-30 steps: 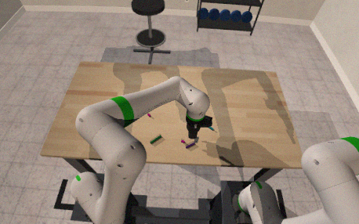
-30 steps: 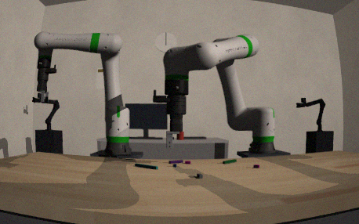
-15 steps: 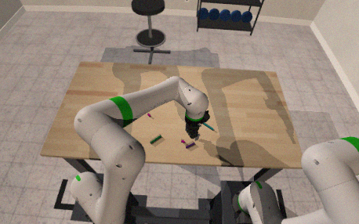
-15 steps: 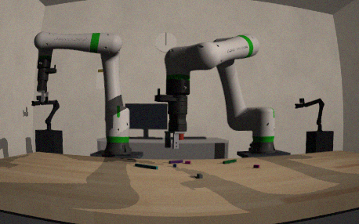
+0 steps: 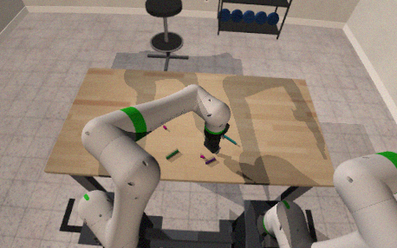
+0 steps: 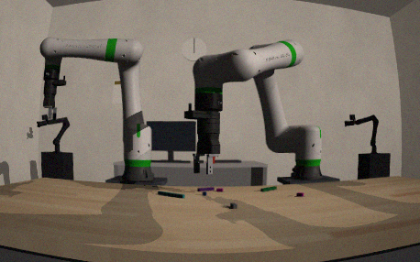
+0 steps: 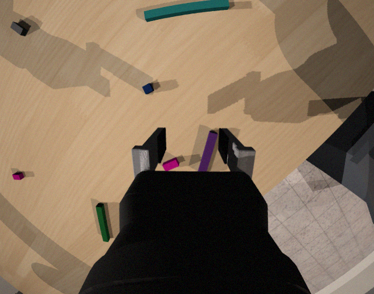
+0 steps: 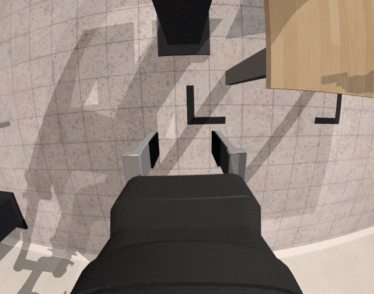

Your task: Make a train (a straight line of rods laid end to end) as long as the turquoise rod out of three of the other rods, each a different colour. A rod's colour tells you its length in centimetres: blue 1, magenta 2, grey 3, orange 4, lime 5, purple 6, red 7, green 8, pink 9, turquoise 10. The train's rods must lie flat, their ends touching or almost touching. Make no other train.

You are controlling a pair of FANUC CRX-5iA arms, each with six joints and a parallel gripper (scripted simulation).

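Observation:
Right now the turquoise rod is 110 mm ahead of my left hand, 100 mm to the right of it and 70 mm below it. The rest, counted from my left hand: purple rod (40 mm behind, 10 mm to the left, 70 mm below); then blue rod (70 mm ahead, 70 mm below); then green rod (10 mm behind, 220 mm to the left, 70 mm below).

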